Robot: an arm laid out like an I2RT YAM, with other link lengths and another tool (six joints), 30 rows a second.
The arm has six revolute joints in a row. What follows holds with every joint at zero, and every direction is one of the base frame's. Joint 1 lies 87.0 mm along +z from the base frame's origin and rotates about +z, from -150.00 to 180.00 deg. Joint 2 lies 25.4 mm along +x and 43.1 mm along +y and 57.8 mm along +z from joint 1 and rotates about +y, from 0.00 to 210.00 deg. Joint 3 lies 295.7 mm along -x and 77.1 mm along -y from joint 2 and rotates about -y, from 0.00 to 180.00 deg. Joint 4 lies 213.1 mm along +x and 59.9 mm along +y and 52.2 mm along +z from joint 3 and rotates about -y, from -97.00 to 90.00 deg. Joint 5 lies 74.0 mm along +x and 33.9 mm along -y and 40.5 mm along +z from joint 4 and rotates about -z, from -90.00 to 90.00 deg. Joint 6 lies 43.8 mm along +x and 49.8 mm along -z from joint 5 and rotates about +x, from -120.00 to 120.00 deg. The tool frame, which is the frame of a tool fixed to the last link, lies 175.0 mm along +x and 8.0 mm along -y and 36.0 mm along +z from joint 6; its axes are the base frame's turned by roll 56.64, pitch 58.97 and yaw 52.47 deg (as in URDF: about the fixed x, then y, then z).
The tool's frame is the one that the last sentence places.
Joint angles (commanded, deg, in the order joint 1, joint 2, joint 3, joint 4, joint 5, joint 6), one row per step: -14.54 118.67 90.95 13.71 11.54 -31.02; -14.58 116.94 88.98 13.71 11.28 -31.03; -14.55 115.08 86.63 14.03 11.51 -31.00; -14.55 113.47 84.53 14.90 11.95 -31.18; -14.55 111.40 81.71 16.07 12.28 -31.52; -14.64 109.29 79.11 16.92 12.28 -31.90; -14.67 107.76 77.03 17.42 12.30 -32.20; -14.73 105.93 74.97 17.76 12.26 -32.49; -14.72 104.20 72.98 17.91 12.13 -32.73; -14.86 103.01 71.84 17.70 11.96 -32.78; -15.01 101.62 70.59 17.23 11.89 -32.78; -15.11 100.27 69.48 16.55 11.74 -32.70; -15.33 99.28 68.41 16.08 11.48 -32.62; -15.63 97.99 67.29 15.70 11.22 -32.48; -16.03 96.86 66.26 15.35 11.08 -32.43; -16.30 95.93 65.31 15.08 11.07 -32.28; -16.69 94.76 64.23 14.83 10.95 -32.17
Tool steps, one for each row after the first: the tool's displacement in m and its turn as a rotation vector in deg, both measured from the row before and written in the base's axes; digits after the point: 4 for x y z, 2 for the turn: -0.0078 0.0026 0.0020 0.11 0.22 0.21; -0.0092 0.0018 0.0016 0.01 0.17 -0.20; -0.0081 0.0005 0.0035 -0.36 -0.26 -0.38; -0.0104 0.0016 0.0034 -0.48 -0.24 -0.24; -0.0104 0.0019 0.0037 -0.42 -0.18 0.00; -0.0079 0.0018 0.0002 -0.25 0.18 0.02; -0.0090 0.0020 0.0024 -0.27 0.02 0.04; -0.0084 0.0030 0.0007 -0.15 0.21 0.19; -0.0060 0.0008 0.0008 0.04 0.17 0.04; -0.0073 0.0006 0.0004 0.10 0.31 -0.08; -0.0068 0.0013 0.0000 0.22 0.38 0.03; -0.0057 0.0003 -0.0022 0.28 0.48 0.01; -0.0070 -0.0002 0.0006 0.24 0.12 -0.08; -0.0068 -0.0016 -0.0001 0.15 0.21 -0.28; -0.0058 -0.0011 -0.0010 0.21 0.21 -0.30; -0.0070 -0.0014 0.0001 0.17 0.09 -0.30
